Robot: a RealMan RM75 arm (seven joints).
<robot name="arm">
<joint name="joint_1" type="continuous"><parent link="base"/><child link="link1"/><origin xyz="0.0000 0.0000 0.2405"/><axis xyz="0 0 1"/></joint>
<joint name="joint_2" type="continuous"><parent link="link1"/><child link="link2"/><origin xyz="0.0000 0.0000 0.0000"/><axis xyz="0 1 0"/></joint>
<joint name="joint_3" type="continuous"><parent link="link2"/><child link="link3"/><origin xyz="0.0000 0.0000 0.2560"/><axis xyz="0 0 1"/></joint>
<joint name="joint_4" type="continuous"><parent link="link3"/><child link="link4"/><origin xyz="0.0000 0.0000 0.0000"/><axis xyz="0 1 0"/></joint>
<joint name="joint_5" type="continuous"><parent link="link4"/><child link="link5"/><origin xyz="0.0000 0.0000 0.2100"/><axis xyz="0 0 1"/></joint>
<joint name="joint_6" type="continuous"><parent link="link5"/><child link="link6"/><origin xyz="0.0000 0.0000 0.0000"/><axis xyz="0 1 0"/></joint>
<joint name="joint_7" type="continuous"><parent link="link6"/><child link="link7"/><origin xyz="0.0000 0.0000 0.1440"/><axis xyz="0 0 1"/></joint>
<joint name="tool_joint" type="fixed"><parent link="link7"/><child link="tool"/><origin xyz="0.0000 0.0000 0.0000"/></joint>
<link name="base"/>
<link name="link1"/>
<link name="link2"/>
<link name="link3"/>
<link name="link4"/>
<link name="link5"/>
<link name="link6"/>
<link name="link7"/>
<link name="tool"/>
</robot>
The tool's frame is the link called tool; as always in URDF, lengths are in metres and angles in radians. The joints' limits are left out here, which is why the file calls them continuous.
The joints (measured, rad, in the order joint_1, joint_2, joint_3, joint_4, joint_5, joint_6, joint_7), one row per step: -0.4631, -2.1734, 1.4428, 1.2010, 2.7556, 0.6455, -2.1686; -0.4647, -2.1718, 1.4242, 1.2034, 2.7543, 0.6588, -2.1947; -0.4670, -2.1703, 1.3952, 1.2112, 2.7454, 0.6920, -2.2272; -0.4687, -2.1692, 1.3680, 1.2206, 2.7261, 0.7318, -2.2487; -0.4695, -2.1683, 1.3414, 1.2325, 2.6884, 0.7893, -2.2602; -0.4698, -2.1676, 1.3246, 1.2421, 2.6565, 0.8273, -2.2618; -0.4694, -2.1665, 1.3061, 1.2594, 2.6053, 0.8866, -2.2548; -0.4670, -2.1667, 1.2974, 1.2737, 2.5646, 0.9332, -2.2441; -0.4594, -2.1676, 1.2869, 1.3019, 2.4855, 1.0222, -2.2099; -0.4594, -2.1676, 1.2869, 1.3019, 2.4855, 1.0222, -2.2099; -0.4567, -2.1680, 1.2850, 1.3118, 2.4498, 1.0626, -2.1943; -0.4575, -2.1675, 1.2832, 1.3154, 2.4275, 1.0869, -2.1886; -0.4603, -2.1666, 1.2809, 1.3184, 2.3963, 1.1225, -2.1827
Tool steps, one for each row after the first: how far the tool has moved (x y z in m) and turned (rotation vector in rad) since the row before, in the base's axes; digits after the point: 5 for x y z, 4 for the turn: -0.00251, 0.00069, 0.00403, 0.0116, -0.0254, 0.0296; -0.00297, -0.00013, 0.00517, 0.0069, -0.0403, 0.0452; -0.00189, -0.00117, 0.00376, -0.0032, -0.0418, 0.0403; -0.00057, -0.00325, 0.00150, -0.0223, -0.0519, 0.0404; 0.00108, -0.00225, 0.00086, -0.0171, -0.0369, 0.0195; 0.00377, -0.00411, 0.00013, -0.0347, -0.0496, 0.0152; 0.00387, -0.00422, -0.00128, -0.0338, -0.0348, 0.0033; 0.00859, -0.00952, -0.00325, -0.0731, -0.0573, -0.0129; 0.00000, 0.00000, 0.00000, 0.0000, 0.0000, 0.0000; 0.00429, -0.00477, -0.00228, -0.0373, -0.0249, -0.0094; 0.00294, -0.00250, -0.00130, -0.0226, -0.0176, -0.0039; 0.00437, -0.00360, -0.00210, -0.0344, -0.0254, -0.0048
